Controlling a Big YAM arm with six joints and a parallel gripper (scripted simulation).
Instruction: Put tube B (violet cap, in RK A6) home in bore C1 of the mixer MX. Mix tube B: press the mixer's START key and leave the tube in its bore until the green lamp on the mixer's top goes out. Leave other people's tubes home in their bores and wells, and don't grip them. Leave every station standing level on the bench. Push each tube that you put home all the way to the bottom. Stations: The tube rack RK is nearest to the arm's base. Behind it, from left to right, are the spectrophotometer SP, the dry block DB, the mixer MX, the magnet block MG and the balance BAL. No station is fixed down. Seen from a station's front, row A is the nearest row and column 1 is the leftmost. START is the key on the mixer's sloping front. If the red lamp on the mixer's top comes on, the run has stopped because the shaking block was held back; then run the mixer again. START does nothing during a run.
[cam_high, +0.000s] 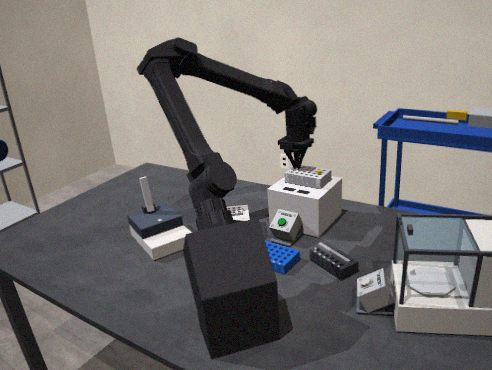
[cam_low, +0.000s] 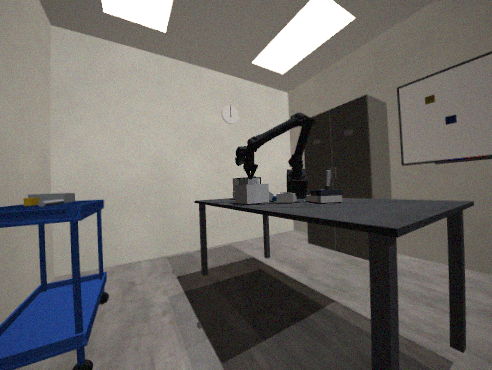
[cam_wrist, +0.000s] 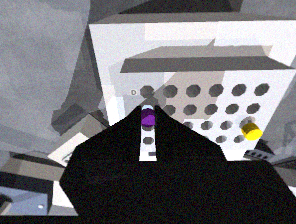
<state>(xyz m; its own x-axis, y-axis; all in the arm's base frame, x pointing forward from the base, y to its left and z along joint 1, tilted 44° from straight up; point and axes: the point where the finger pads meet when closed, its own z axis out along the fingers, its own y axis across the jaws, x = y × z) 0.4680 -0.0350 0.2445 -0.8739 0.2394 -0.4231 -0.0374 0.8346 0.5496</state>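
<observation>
Right now my hand is 2 cm above the tube B. Also, from my hand: blue rack RK: 29 cm behind, 9 cm to the right, 16 cm below; dry block DB: 22 cm behind, 11 cm to the left, 15 cm below; dark magnet block MG: 22 cm behind, 25 cm to the right, 16 cm below.
</observation>
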